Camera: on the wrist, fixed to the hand. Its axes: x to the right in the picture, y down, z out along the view.
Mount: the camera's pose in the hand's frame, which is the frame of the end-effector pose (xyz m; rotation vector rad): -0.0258 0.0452 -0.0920 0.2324 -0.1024 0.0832
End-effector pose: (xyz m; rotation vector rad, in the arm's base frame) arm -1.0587 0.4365 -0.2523 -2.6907 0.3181 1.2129
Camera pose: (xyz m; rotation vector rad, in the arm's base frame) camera -1.0213 0.3738 -0.1758 -2.4310 0.5259 1.2462
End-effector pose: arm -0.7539 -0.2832 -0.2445 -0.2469 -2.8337 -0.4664
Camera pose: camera -0.6993 -0.2750 -0.1544 -0.3494 -2.9290 -0.1079
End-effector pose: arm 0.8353 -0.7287 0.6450 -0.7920 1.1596 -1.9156
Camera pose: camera 0.7879 -0.6800 0.5641 -0.6954 0.8757 -1.8765
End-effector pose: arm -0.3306 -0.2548 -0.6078 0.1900 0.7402 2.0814
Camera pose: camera -0.3835 -0.3344 -0.6529 0.4600 0.9241 2.0432
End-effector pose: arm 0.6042 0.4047 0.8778 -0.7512 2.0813 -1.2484
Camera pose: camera 0.5469 0.4935 0.8775 -0.6039 1.8281 -1.3477
